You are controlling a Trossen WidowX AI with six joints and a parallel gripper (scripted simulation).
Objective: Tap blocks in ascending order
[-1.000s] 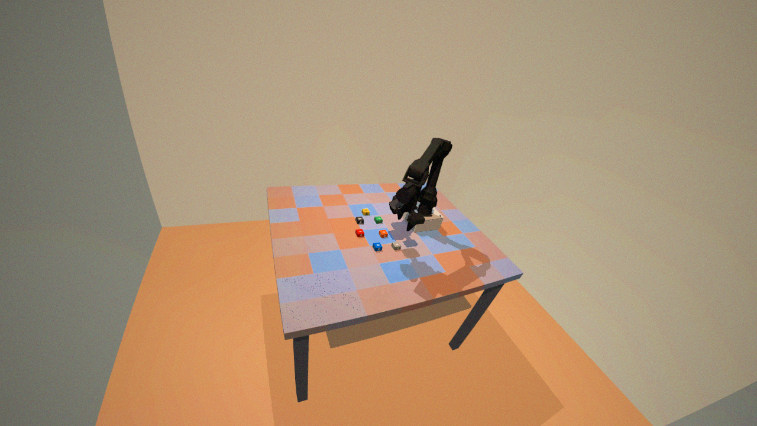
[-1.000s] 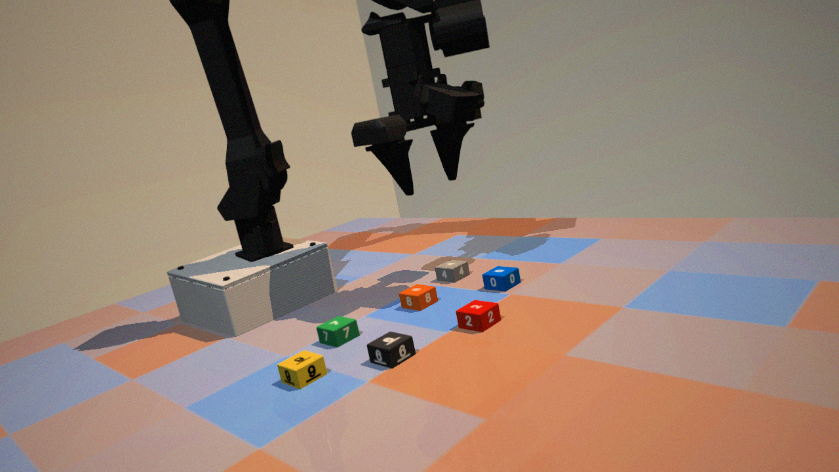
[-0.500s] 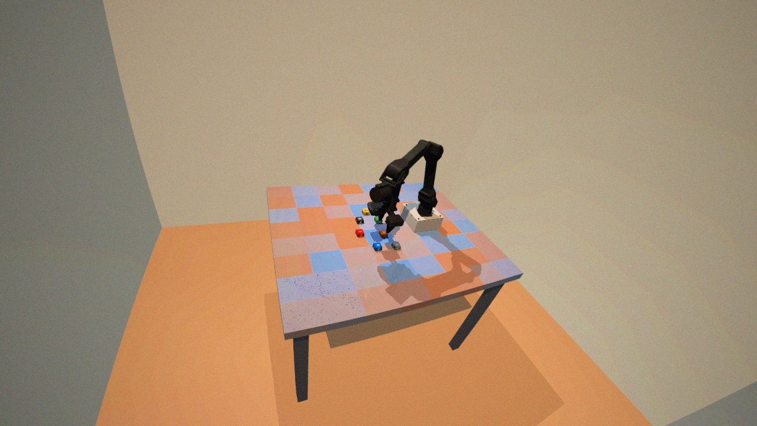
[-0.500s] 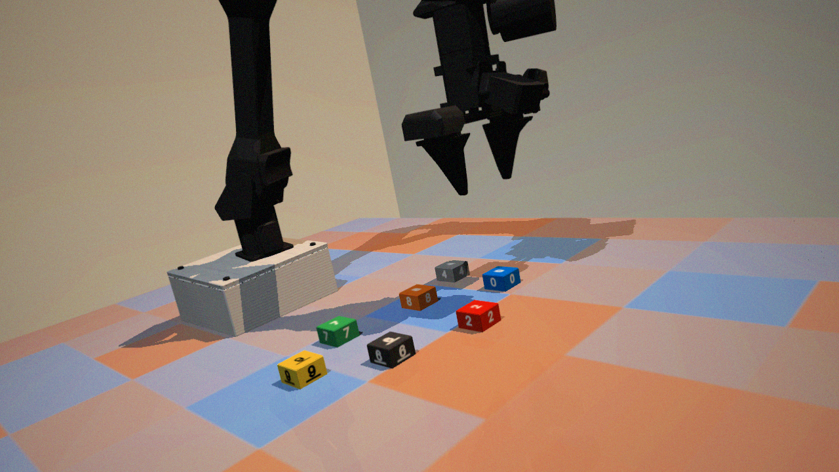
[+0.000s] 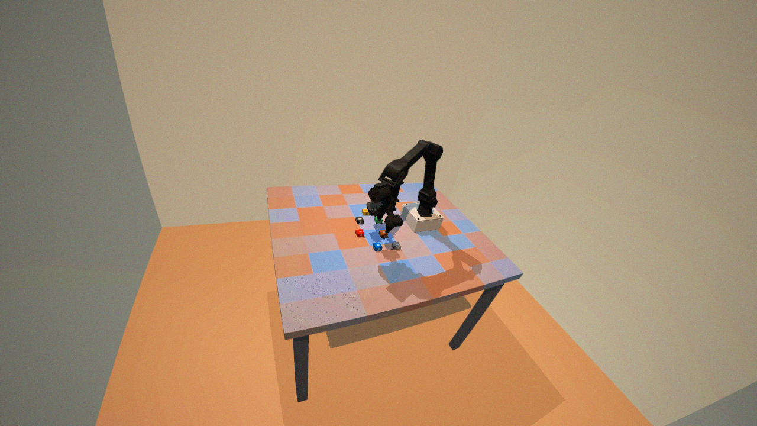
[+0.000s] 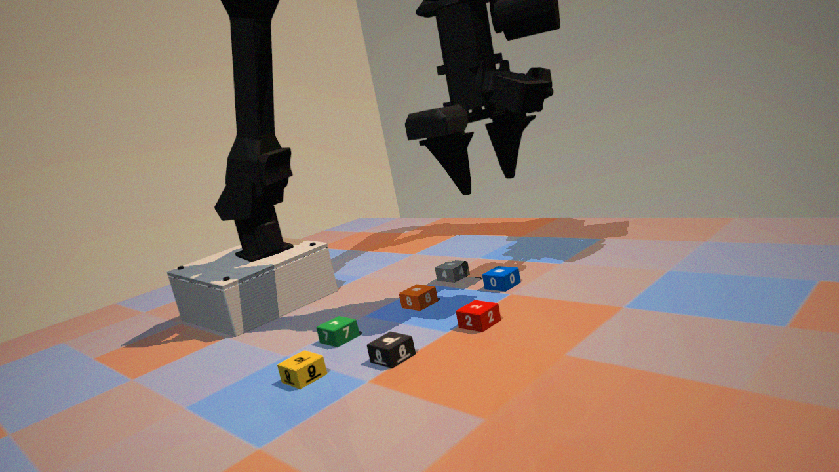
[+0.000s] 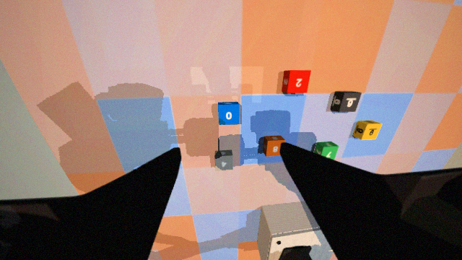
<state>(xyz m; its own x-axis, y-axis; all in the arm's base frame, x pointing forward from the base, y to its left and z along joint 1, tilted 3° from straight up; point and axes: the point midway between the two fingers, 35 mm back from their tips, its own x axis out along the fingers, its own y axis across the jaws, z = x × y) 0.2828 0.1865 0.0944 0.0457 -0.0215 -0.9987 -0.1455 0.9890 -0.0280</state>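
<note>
The blue 0 block lies 11 cm below my gripper tip. The rest, counted from my gripper tip: orange 8 block (11 cm below, 10 cm to the right, 5 cm behind); then red 2 block (11 cm below, 10 cm to the right, 6 cm ahead); then grey 4 block (11 cm below, 9 cm behind, 1 cm to the right).
</note>
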